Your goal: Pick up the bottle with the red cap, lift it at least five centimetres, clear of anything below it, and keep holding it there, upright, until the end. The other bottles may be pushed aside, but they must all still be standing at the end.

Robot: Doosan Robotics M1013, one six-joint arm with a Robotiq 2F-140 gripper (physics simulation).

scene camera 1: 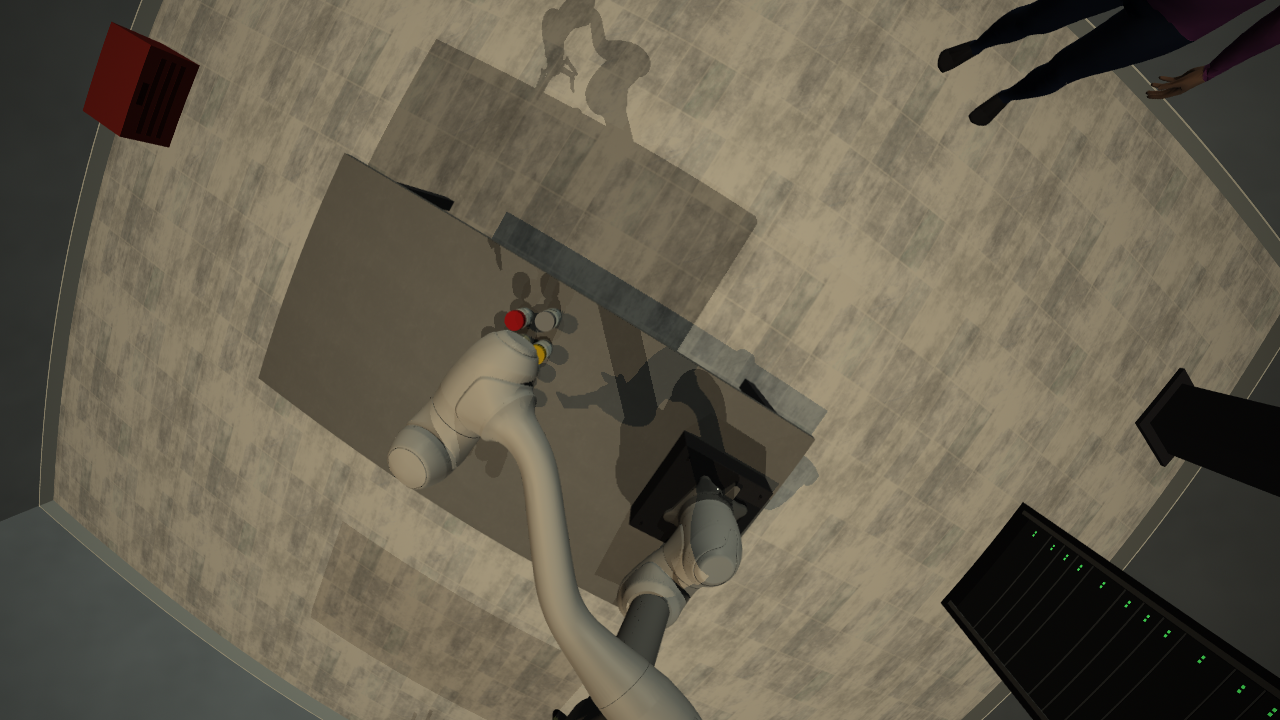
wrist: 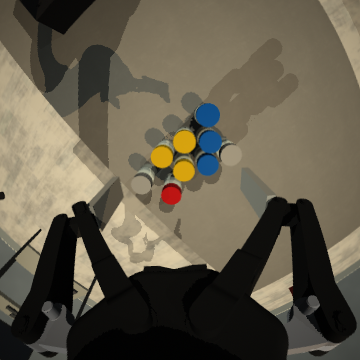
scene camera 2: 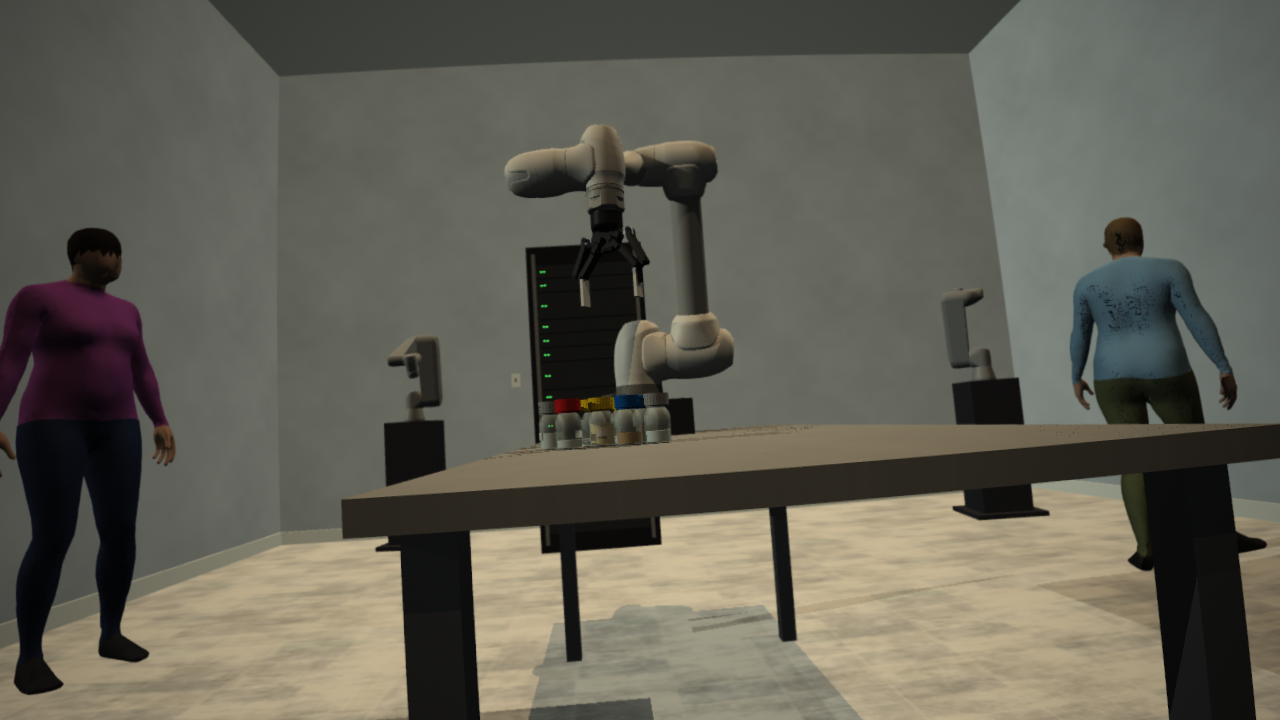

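Seen in the pictures: gripper, fingertip midpoint: (wrist: 179,182) (scene camera 2: 611,302); arm's base at its link origin: (scene camera 1: 705,512).
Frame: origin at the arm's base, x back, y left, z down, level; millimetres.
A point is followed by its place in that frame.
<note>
The bottle with the red cap (scene camera 1: 513,319) @(x -763, y -73, z 3 mm) (scene camera 2: 567,405) @(x -786, y -65, z 16 mm) (wrist: 171,194) @(x -758, y -68, z 2 mm) stands upright on the table (scene camera 1: 340,268) @(x -1346, y 216, z 108 mm) (scene camera 2: 895,456) @(x -1466, y 390, z 107 mm) (wrist: 300,175) @(x -966, y 331, z 107 mm), at the edge of a close group. Beside it are a grey-capped bottle (scene camera 1: 546,318) @(x -695, y -135, z 3 mm) (wrist: 142,184) @(x -696, y -120, z 2 mm) and a yellow-capped bottle (wrist: 184,171) @(x -718, y -6, z 2 mm); whether they touch is unclear. My gripper (scene camera 2: 612,290) @(x -652, y 22, z -219 mm) (wrist: 179,182) @(x -652, y 22, z -219 mm) is open and empty, pointing down high above the bottles. In the wrist view the red cap lies between the two fingers, slightly nearer the left one. In scene camera 1 the arm hides the gripper and part of the group.
More yellow-capped bottles (wrist: 162,156) @(x -657, y -33, z 2 mm) (wrist: 184,142) @(x -653, y 30, z 2 mm), several blue-capped bottles (wrist: 207,115) @(x -624, y 106, z 2 mm) (wrist: 210,141) @(x -681, y 85, z 2 mm) (wrist: 207,164) @(x -729, y 53, z 2 mm) and a pale-capped bottle (scene camera 2: 657,420) @(x -763, y 118, z 60 mm) (wrist: 230,154) @(x -733, y 115, z 2 mm) stand upright in the group. A black base block (scene camera 1: 657,479) @(x -165, y 23, z 32 mm) with another arm stands on the table, away from them.
</note>
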